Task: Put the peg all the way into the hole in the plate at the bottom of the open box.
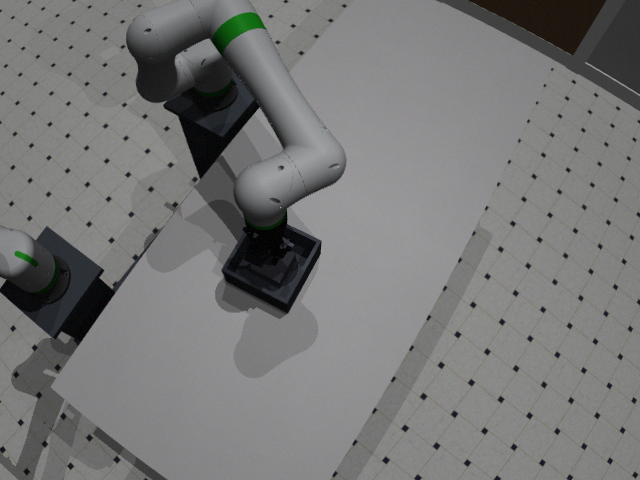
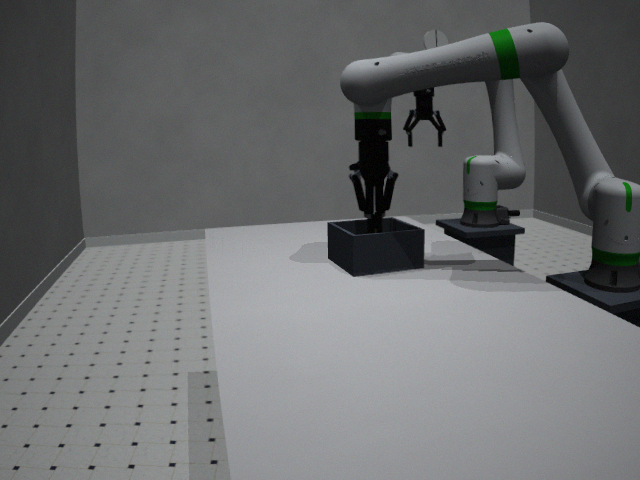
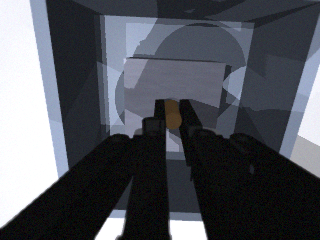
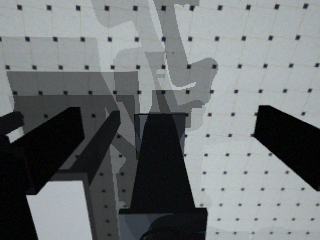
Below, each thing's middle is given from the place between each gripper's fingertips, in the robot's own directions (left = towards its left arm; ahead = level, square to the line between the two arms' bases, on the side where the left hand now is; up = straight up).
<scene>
My left gripper is now 5 cm above the grey plate (image 3: 145,79). The rest, counted from my left hand: dark box (image 2: 350,247) 7 cm below.
Right now the grey plate is 93 cm to the left of my right hand (image 2: 425,146), 48 cm ahead of it and 22 cm below it. Round my right hand: dark box 93 cm to the left, 48 cm ahead, 24 cm below.
</scene>
